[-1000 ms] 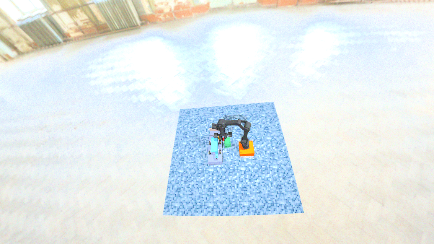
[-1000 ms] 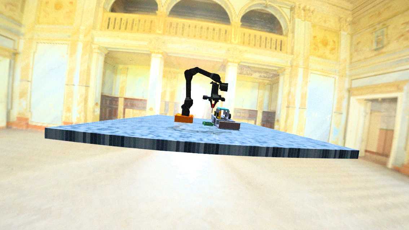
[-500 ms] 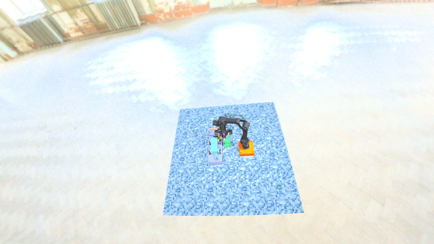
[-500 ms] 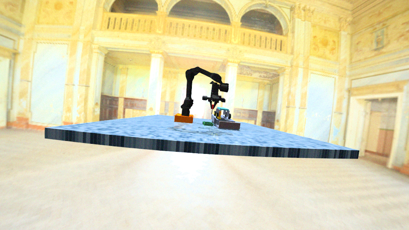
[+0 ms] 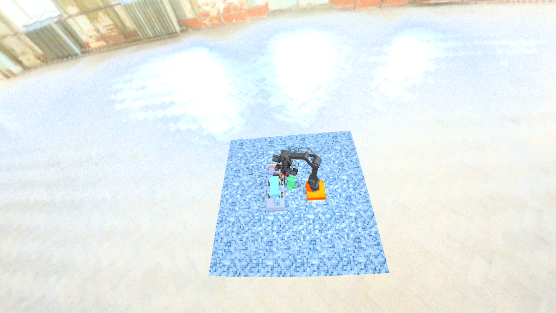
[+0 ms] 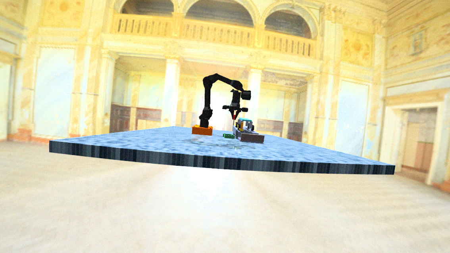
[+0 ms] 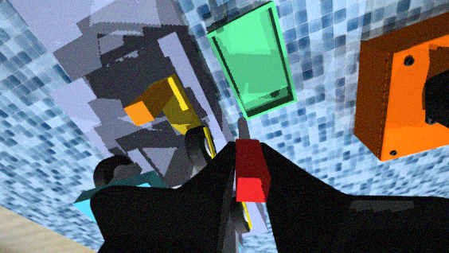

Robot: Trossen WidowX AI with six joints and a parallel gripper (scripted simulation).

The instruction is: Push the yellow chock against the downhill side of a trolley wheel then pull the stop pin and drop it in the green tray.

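The red-headed stop pin lies right at my gripper tip. Also, from my gripper tip: green tray: 14 cm below, 3 cm behind, 1 cm to the left; then trolley: 12 cm ahead, 7 cm to the left, 3 cm below; then yellow chock: 6 cm below, 5 cm ahead, 3 cm to the right.
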